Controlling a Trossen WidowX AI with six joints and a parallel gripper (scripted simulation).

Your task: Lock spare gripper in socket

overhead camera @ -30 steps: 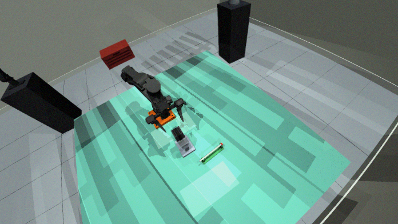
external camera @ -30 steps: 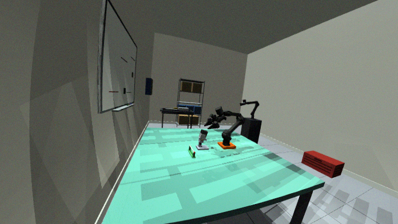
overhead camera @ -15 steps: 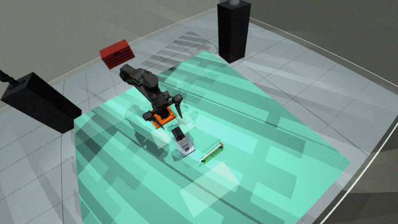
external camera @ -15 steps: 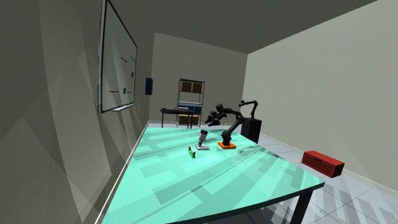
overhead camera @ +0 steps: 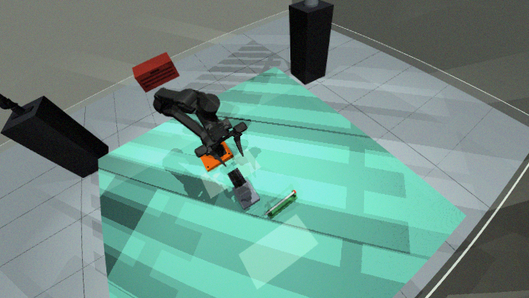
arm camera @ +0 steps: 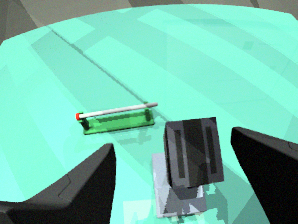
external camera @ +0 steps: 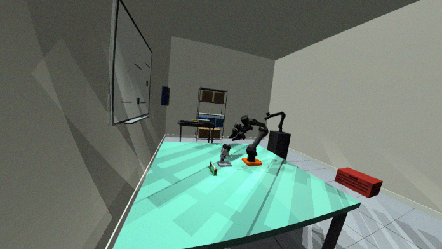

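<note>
Now: the green bracket strip 14 cm ahead of my gripper tip, 9 cm to the left of it and 21 cm below it. Also, from my gripper tip: mount socket (3 cm ahead, 2 cm to the right, 18 cm below); spare gripper (3 cm ahead, 2 cm to the right, 11 cm below).
</note>
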